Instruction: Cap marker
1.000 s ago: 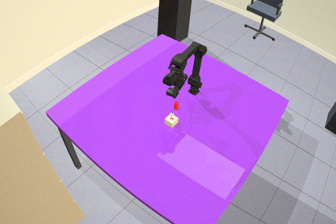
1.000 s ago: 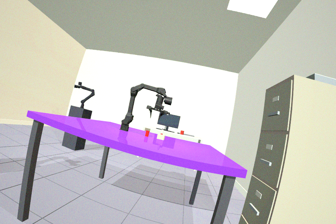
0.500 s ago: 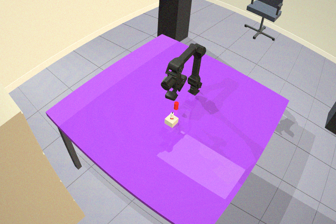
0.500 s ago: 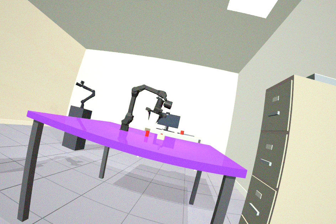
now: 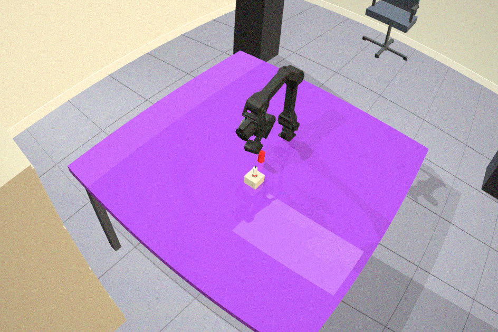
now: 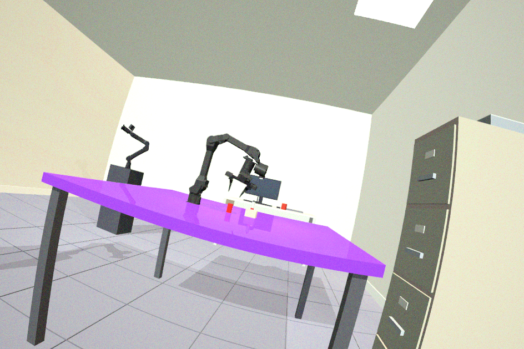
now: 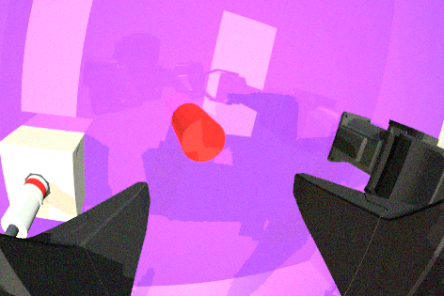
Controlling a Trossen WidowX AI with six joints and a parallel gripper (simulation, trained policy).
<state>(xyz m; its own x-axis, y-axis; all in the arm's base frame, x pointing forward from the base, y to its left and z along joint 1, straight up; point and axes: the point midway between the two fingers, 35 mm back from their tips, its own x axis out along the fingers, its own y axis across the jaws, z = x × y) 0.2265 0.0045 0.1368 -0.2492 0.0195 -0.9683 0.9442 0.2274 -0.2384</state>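
Right now my gripper tip is 10 mm past the red cap and 80 mm above it. The rest, counted from my gripper tip: cream holder block: 110 mm ahead, 50 mm to the left, 80 mm below.
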